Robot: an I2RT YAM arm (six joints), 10 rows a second.
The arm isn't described. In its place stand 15 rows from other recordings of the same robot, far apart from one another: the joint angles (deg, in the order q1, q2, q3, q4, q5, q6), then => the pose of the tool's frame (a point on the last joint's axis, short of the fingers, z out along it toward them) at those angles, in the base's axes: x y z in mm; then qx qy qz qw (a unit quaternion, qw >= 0).
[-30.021 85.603 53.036 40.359 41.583 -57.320] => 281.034 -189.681 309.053 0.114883 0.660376 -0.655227 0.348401
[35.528 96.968 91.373 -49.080 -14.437 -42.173] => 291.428 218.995 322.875 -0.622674 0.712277 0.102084 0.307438
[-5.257 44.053 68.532 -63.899 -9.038 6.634] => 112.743 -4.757 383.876 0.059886 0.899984 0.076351 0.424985
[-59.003 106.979 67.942 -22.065 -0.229 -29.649] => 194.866 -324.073 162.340 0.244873 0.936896 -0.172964 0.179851
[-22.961 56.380 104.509 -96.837 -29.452 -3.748] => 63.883 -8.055 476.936 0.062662 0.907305 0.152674 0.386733
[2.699 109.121 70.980 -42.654 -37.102 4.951] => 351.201 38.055 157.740 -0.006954 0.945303 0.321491 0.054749
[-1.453 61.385 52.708 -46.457 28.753 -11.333] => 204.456 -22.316 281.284 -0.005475 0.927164 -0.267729 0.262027
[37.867 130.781 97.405 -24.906 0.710 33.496] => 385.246 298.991 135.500 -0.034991 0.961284 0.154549 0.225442
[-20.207 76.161 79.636 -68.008 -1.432 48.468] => 230.122 -83.752 345.638 0.547877 0.806912 0.065626 0.210755
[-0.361 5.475 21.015 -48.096 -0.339 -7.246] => 69.549 -0.227 203.157 -0.054078 0.875290 -0.029289 0.479672
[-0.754 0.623 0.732 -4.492 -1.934 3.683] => 110.164 -0.248 168.464 0.016935 0.733419 0.029742 0.678915
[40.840 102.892 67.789 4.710 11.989 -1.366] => 313.285 261.028 223.991 -0.262291 0.823802 0.081633 0.495873
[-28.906 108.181 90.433 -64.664 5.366 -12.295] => 320.941 -181.016 238.297 0.147042 0.985814 -0.066977 0.045436
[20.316 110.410 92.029 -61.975 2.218 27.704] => 358.567 131.283 232.585 0.065811 0.994099 0.016580 0.084620
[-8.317 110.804 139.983 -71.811 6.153 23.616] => 374.369 -58.584 458.030 0.272271 0.873248 0.004682 0.404086
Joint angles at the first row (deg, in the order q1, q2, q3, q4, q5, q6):
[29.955 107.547 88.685 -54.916 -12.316 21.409]
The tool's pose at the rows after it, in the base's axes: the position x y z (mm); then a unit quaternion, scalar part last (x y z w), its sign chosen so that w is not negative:
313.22 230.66 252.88 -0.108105 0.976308 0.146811 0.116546
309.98 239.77 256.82 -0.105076 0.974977 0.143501 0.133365
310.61 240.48 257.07 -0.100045 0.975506 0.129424 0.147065
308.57 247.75 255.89 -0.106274 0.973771 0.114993 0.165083
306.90 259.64 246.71 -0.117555 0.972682 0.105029 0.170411
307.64 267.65 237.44 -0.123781 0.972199 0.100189 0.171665
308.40 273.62 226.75 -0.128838 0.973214 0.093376 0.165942
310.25 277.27 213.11 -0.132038 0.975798 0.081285 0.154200
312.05 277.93 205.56 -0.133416 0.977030 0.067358 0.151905
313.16 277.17 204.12 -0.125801 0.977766 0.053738 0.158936
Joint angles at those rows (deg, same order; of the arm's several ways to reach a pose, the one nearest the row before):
[35.638 107.481 91.481 -53.866 -8.011 24.425]
[37.168 107.437 92.092 -52.860 -6.109 26.043]
[37.408 107.438 92.095 -52.359 -3.748 26.436]
[38.675 107.743 92.093 -51.156 -0.951 26.414]
[40.292 109.296 92.094 -49.713 0.688 26.370]
[41.147 110.825 92.095 -48.381 1.410 26.349]
[41.736 112.464 92.095 -47.747 1.803 26.305]
[41.977 114.454 92.093 -47.680 2.219 26.174]
[41.976 115.547 92.094 -47.703 3.355 25.867]
[41.954 115.765 92.093 -47.702 5.213 26.436]

